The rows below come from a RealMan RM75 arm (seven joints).
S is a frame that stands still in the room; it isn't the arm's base.
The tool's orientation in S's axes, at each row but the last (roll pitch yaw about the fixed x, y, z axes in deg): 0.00, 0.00, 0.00; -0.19, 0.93, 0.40; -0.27, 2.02, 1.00; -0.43, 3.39, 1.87; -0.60, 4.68, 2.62; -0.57, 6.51, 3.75; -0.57, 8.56, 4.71; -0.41, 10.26, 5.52; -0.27, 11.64, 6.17; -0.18, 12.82, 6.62
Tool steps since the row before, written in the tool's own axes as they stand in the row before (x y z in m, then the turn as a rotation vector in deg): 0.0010, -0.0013, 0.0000, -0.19, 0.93, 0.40; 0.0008, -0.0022, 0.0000, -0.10, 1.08, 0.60; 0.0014, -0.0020, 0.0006, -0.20, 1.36, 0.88; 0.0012, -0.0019, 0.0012, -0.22, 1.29, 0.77; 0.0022, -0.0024, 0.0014, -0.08, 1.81, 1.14; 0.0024, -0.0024, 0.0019, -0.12, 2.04, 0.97; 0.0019, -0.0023, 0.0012, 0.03, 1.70, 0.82; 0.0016, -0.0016, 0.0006, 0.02, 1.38, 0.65; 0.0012, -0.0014, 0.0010, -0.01, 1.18, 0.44; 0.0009, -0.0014, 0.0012, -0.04, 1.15, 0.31
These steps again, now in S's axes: 0.0010, -0.0013, 0.0000, -0.19, 0.93, 0.40; 0.0008, -0.0022, 0.0000, -0.10, 1.08, 0.60; 0.0015, -0.0020, 0.0006, -0.19, 1.36, 0.88; 0.0013, -0.0018, 0.0011, -0.22, 1.29, 0.77; 0.0024, -0.0023, 0.0012, -0.07, 1.82, 1.12; 0.0028, -0.0022, 0.0016, -0.15, 2.04, 0.96; 0.0022, -0.0021, 0.0009, 0.01, 1.71, 0.79; 0.0018, -0.0014, 0.0003, 0.00, 1.39, 0.63; 0.0015, -0.0012, 0.0007, -0.05, 1.18, 0.43; 0.0013, -0.0013, 0.0010, -0.10, 1.15, 0.31
